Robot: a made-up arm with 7 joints. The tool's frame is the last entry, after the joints. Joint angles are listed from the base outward. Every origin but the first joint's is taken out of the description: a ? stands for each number. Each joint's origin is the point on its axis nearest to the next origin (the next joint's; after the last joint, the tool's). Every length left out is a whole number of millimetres.
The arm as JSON. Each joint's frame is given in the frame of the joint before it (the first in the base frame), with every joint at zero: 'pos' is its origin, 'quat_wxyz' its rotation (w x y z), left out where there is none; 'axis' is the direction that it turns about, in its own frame. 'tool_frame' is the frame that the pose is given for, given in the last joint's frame.
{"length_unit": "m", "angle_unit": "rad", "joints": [
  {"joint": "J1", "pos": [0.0, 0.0, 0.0], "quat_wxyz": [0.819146, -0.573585, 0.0, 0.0], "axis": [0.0, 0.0, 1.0]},
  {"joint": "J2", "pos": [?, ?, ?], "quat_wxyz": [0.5, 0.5, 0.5, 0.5], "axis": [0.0, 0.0, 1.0]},
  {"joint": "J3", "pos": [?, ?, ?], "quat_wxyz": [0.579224, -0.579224, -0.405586, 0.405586], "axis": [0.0, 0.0, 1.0]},
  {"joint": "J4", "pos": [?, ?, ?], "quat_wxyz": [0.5, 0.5, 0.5, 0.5], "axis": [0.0, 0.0, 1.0]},
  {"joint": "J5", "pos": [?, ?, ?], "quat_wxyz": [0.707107, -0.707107, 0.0, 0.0], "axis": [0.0, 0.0, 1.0]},
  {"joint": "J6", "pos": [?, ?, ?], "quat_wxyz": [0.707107, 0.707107, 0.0, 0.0], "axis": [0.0, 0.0, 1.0]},
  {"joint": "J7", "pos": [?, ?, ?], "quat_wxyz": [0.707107, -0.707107, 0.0, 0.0], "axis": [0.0, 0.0, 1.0]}
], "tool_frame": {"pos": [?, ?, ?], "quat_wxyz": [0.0, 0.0, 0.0, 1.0]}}
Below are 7 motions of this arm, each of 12 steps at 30 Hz.
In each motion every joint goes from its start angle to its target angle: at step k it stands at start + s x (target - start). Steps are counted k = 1, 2, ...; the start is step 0. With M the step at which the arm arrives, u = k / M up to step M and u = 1 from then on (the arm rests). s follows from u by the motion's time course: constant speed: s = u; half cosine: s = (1 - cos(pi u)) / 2; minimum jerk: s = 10 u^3 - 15 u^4 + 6 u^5.
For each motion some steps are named. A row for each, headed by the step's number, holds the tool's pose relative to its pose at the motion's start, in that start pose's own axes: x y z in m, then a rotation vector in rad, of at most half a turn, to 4 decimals.
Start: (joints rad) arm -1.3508 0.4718 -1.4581 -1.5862 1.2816 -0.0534 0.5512
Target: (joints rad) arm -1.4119 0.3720 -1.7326 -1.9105 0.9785 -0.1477 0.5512
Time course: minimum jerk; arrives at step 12
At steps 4, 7, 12:
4: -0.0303 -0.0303 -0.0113 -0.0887 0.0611 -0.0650
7: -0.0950 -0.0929 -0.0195 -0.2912 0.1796 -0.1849
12: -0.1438 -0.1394 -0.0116 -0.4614 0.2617 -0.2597

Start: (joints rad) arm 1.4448 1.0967 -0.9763 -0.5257 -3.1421 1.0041 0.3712
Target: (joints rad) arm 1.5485 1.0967 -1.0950 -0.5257 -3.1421 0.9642 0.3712
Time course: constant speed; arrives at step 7
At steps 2, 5, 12:
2: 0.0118 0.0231 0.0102 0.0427 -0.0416 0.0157
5: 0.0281 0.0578 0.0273 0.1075 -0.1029 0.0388
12: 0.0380 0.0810 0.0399 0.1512 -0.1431 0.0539

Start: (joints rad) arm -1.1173 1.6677 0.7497 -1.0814 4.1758 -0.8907 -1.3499
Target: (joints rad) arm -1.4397 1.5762 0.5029 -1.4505 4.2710 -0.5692 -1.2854
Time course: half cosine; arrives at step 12
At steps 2, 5, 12:
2: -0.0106 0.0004 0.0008 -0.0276 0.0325 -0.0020
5: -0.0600 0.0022 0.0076 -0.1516 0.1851 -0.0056
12: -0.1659 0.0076 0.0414 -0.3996 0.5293 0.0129

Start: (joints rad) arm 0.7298 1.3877 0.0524 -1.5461 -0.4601 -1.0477 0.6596
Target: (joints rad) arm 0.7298 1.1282 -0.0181 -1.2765 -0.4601 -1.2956 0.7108
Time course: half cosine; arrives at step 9
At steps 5, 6, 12:
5: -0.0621 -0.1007 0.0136 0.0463 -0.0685 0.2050
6: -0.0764 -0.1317 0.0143 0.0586 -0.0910 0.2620
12: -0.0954 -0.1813 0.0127 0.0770 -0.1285 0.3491

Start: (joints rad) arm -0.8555 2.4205 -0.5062 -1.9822 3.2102 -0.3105 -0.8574
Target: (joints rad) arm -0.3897 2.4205 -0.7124 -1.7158 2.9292 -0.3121 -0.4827
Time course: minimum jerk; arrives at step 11
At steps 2, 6, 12:
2: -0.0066 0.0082 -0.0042 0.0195 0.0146 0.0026
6: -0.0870 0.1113 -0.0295 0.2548 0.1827 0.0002
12: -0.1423 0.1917 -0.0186 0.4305 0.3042 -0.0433

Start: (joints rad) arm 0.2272 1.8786 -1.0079 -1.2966 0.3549 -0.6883 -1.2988
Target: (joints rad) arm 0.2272 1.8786 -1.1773 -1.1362 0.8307 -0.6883 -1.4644
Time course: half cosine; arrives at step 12
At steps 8, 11, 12:
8: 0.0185 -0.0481 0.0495 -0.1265 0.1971 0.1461
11: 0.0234 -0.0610 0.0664 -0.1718 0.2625 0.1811
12: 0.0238 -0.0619 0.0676 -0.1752 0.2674 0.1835

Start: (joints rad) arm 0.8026 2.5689 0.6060 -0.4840 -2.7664 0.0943 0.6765
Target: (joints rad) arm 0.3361 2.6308 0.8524 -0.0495 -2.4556 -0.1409 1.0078
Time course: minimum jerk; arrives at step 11
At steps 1, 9, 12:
1: -0.0006 -0.0028 0.0005 -0.0064 -0.0003 0.0067
9: 0.0078 -0.3413 0.1940 -0.8194 0.1185 1.1026
12: 0.0126 -0.3521 0.2069 -0.8511 0.1314 1.1593

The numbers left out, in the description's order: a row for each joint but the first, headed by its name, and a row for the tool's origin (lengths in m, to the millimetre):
J2: 0.0 0.0 0.0
J3: 0.413 -0.15 0.0
J4: 0.0 -0.049 0.0
J5: 0.049 -0.402 0.0
J6: 0.0 0.0 0.0
J7: 0.0 0.0 0.0
tool: 0.0 0.0 0.0

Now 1 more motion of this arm.
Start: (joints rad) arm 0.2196 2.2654 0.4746 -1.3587 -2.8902 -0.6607 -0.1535
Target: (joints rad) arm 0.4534 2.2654 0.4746 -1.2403 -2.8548 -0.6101 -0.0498
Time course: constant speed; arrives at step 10
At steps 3, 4, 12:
3: -0.0004 0.0334 -0.0125 0.0538 -0.0084 -0.0010
4: -0.0002 0.0446 -0.0162 0.0713 -0.0117 -0.0015
12: 0.0044 0.1125 -0.0340 0.1729 -0.0369 -0.0068

